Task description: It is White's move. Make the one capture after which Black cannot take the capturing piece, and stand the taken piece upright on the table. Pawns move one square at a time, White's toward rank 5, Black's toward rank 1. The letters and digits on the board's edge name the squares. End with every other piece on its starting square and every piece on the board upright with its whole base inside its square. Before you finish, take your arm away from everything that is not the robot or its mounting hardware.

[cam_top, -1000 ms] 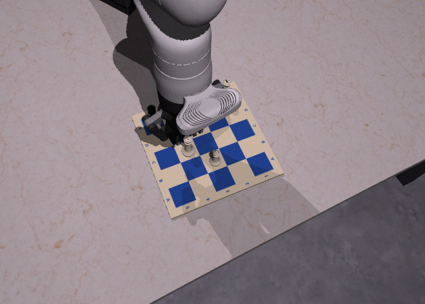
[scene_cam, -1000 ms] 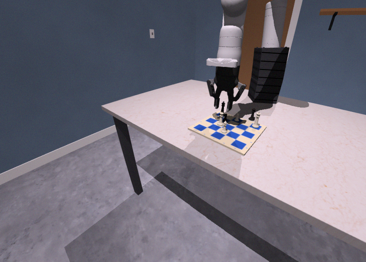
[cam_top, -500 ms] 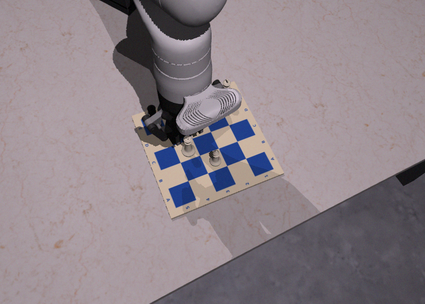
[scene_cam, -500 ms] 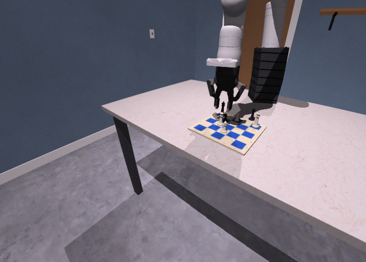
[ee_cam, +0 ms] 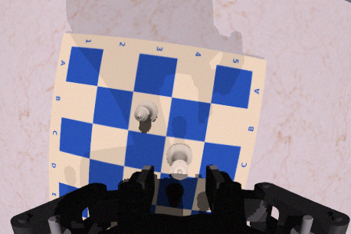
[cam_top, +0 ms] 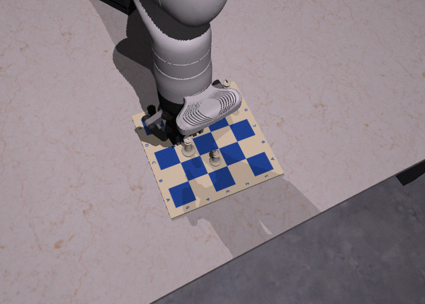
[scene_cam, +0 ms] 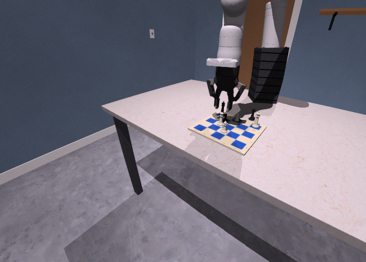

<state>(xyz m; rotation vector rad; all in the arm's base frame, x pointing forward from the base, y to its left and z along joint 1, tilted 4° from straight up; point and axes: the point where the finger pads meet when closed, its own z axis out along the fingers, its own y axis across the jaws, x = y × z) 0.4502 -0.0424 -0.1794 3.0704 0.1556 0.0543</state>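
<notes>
Right now my hand is 4 cm past the black pawn and 7 cm above it. From my hand the other things lie so: tall black piece 8 cm behind, 3 cm to the right, 5 cm below; then chessboard 4 cm to the left, 8 cm below; then white pawn 7 cm behind, 4 cm to the left, 7 cm below.
</notes>
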